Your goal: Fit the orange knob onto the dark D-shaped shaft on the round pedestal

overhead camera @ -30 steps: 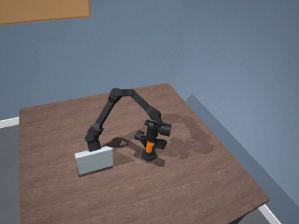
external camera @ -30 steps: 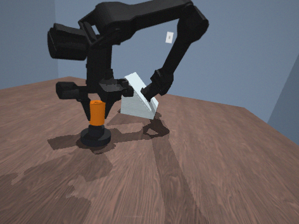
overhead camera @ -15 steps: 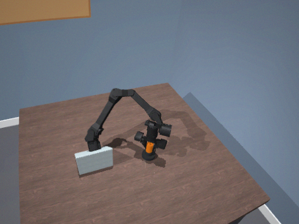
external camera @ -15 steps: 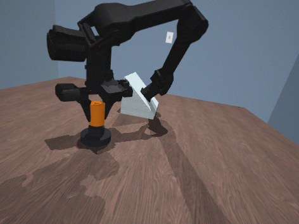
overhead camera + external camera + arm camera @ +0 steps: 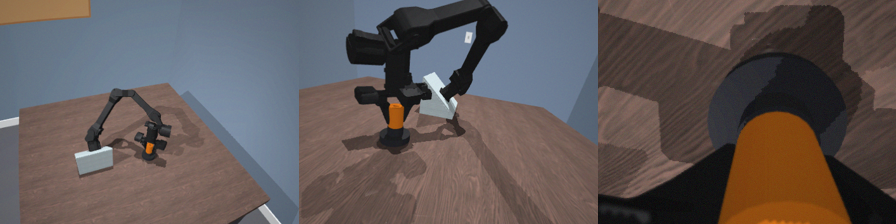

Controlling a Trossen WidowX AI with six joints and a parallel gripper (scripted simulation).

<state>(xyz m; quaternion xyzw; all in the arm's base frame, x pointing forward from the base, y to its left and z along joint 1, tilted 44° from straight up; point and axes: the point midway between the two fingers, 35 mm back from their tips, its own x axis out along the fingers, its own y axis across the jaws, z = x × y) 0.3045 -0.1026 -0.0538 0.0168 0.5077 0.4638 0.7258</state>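
Now: gripper tip 2 cm below the orange knob. The rest, counted from my gripper tip: dark round pedestal: 2 cm below.
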